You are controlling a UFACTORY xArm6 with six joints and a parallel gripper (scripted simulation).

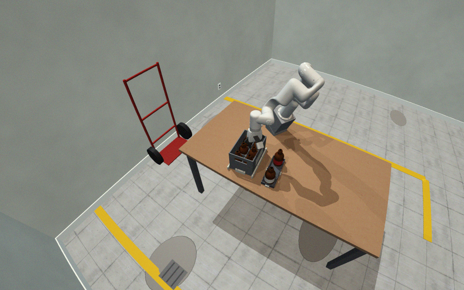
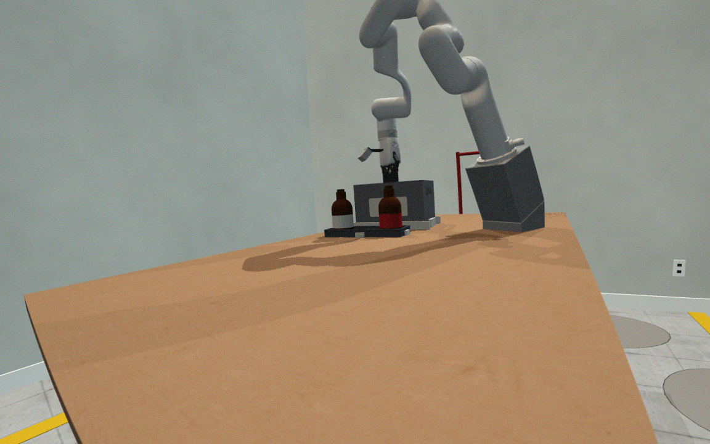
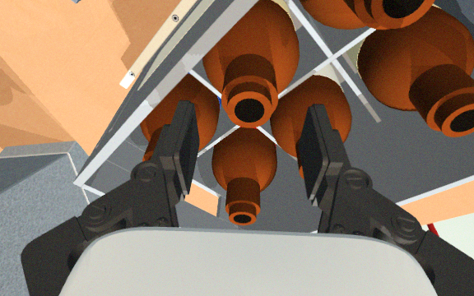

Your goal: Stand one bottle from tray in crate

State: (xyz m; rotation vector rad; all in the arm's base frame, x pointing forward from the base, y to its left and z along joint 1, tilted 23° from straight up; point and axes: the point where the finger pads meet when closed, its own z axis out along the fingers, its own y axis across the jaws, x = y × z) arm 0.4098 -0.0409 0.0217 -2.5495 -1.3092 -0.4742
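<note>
Now: the grey crate 110 mm below my hand, 40 mm to the right of it and 10 mm ahead of it. The rest, counted from my hand: dark tray: 180 mm to the left, 180 mm below, 10 mm behind.
</note>
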